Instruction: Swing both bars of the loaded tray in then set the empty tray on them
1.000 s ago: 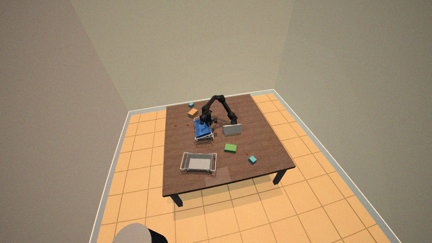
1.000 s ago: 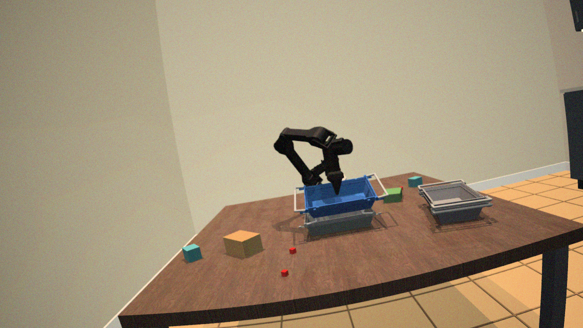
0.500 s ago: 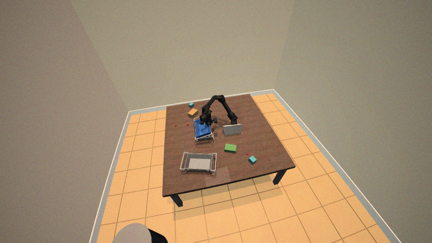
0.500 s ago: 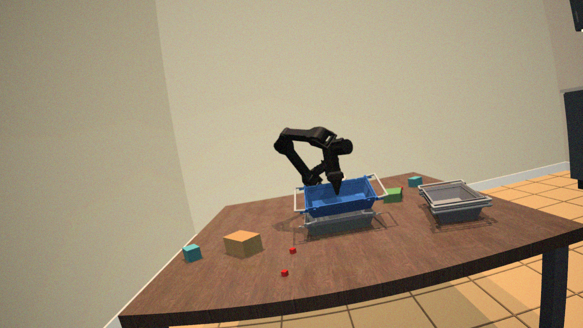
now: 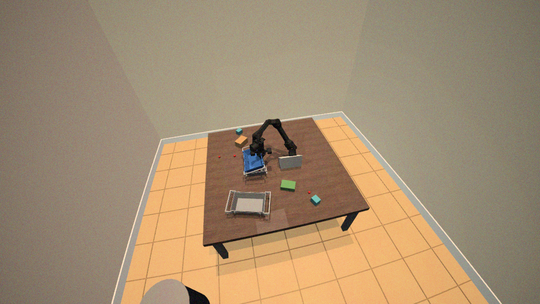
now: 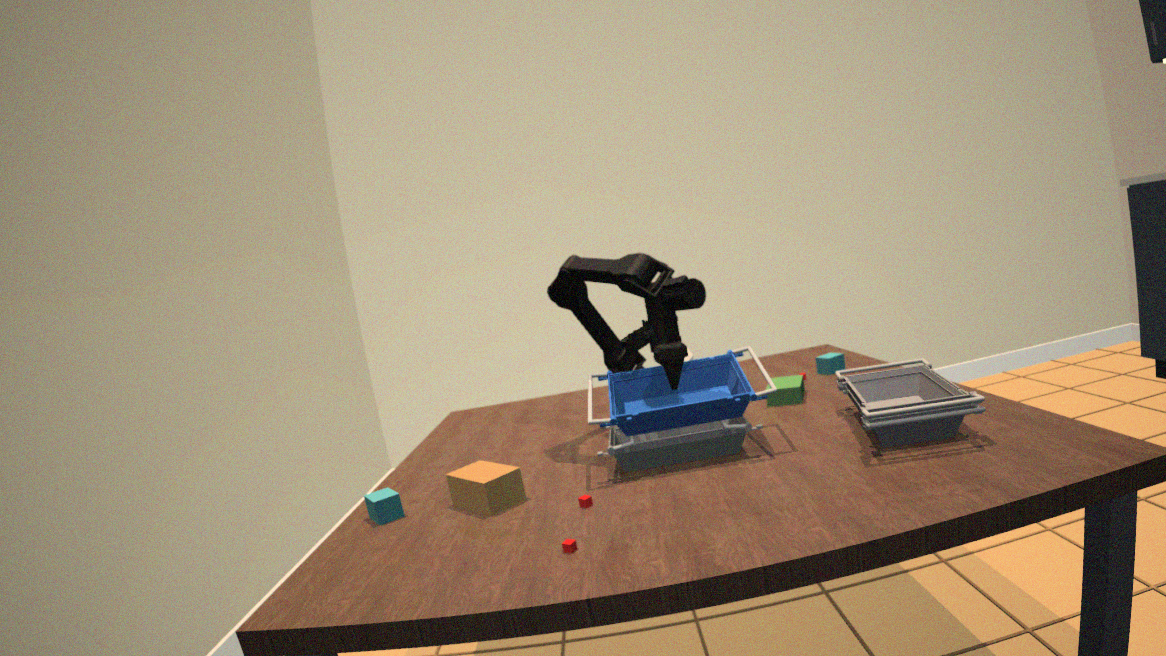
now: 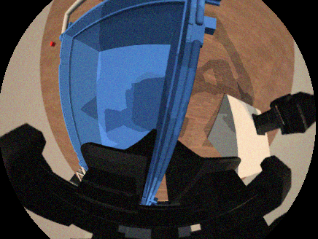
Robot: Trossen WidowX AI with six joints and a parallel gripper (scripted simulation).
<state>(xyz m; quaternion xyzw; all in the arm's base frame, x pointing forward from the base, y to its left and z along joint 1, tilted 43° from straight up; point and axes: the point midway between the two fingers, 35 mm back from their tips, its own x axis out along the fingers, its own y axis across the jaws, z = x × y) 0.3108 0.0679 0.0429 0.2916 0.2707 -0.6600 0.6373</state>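
My gripper tip is now 8 cm short of the blue tray and 1 cm below it. Also, from my gripper tip: orange block: 38 cm to the right, 17 cm ahead, 8 cm below; then green block: 28 cm to the left, 18 cm behind, 9 cm below.
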